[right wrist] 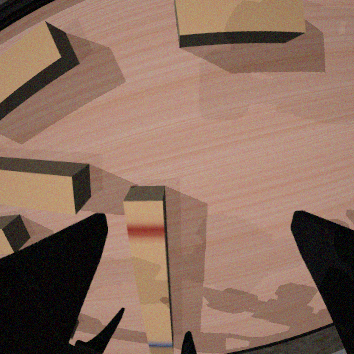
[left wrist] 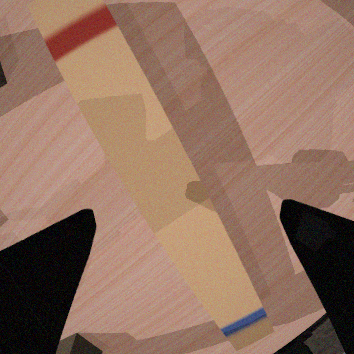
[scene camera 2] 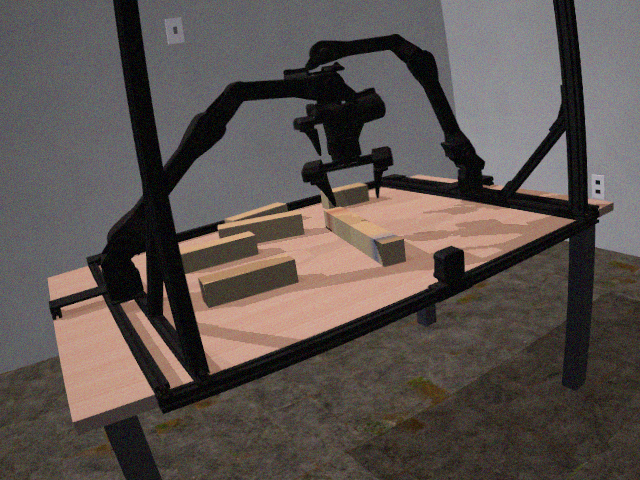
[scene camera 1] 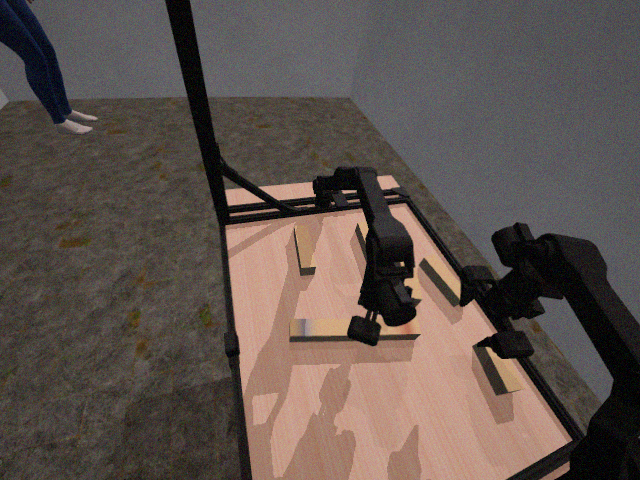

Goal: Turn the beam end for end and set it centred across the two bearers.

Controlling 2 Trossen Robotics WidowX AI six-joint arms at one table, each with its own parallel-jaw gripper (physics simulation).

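Frame: origin at the left arm's base, x ahead, y right, z down, level; centimetres.
Seen in the pictures: left gripper, fingertip midpoint: (right wrist: 155, 321) (left wrist: 188, 214) (scene camera 2: 356, 201) (scene camera 1: 366, 322); right gripper, fingertip midpoint: (right wrist: 201, 222) (scene camera 1: 469, 325); left arm's base, link origin: (scene camera 2: 125, 296) (scene camera 1: 322, 202); right arm's base, link origin: (scene camera 2: 471, 190).
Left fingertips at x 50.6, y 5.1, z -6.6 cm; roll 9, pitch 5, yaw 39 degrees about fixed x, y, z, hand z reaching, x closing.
Pixels of each thing's top centre, then the offset from my left fingertips to it. "spot": a spot on its surface instead.
- beam, top centre: (left wrist: 179, 212) (right wrist: 153, 302) (scene camera 2: 358, 222) (scene camera 1: 357, 326) dx -1.0, dy +1.2, dz +4.1 cm
- black frame, surface spot: (scene camera 2: 318, 354) spot: dx -31.3, dy +33.0, dz +10.5 cm
The beam (scene camera 1: 325, 329) (scene camera 2: 356, 227) (left wrist: 122, 130) (right wrist: 146, 272) lies flat on the table, with a red band near one end and a blue band near the other. In scene camera 1 the blue end points left and the red end right. My left gripper (scene camera 2: 355, 200) (left wrist: 188, 214) (right wrist: 155, 321) is open and empty above the beam, one finger on each side of it. My right gripper (scene camera 1: 471, 322) (right wrist: 201, 222) is open and empty, higher up, beyond the beam's red end; its fingers are partly hidden in scene camera 2. Which plain blocks are the two bearers I cannot tell.
Plain wooden blocks lie about: one (scene camera 1: 303, 245) (scene camera 2: 250, 283), a second (scene camera 2: 224, 250), a third (scene camera 2: 263, 228) (right wrist: 40, 192), a fourth (scene camera 1: 442, 281) (right wrist: 30, 62), and another (scene camera 1: 496, 366) (scene camera 2: 345, 195) (right wrist: 240, 15) under my right gripper. A black frame (scene camera 1: 231, 289) (scene camera 2: 320, 356) edges the table.
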